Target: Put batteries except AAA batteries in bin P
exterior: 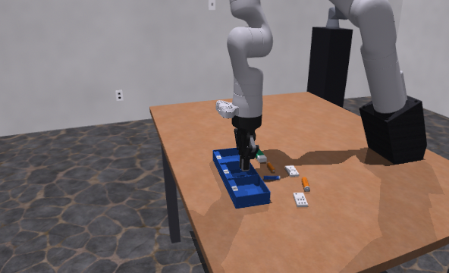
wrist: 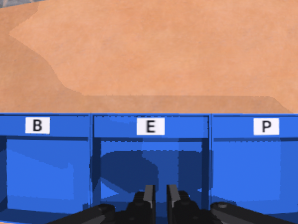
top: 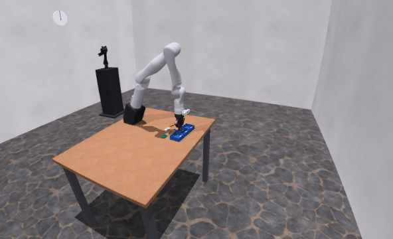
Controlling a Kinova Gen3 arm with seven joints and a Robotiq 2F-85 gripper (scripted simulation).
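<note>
Now: the blue three-compartment bin 30 mm below my hand and 20 mm ahead of it. Also, from my hand: green thing 90 mm behind, 80 mm to the right, 40 mm below; small orange battery 90 mm behind, 40 mm below, 10 mm to the right; blue battery 60 mm behind, 40 mm to the left, 40 mm below.
</note>
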